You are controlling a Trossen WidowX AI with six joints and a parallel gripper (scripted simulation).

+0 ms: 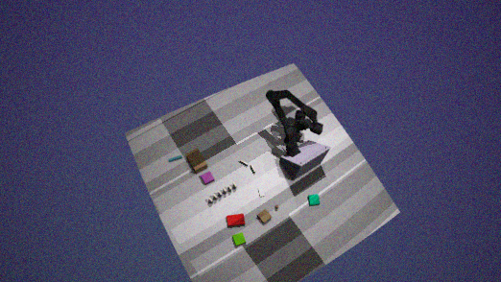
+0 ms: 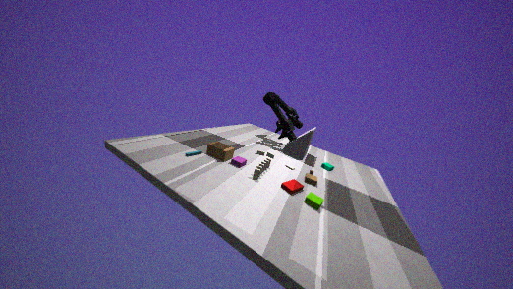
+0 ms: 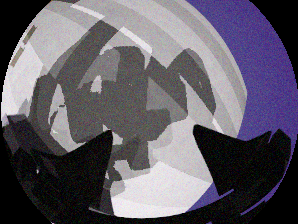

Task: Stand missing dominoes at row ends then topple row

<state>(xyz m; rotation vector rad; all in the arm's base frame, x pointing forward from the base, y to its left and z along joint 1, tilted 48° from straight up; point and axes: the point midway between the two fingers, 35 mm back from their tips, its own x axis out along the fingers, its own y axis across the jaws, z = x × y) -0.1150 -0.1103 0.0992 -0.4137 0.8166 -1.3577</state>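
My gripper tip is now 45 cm short of the tan block, 37 cm to the right of it and 5 cm above it. From my gripper tip the other things lie so: tiny cube (36 cm ahead, 36 cm to the left, 5 cm below); then teal-green block (15 cm ahead, 45 cm to the left, 5 cm below); then purple block (61 cm ahead, 1 cm to the left, 5 cm below).
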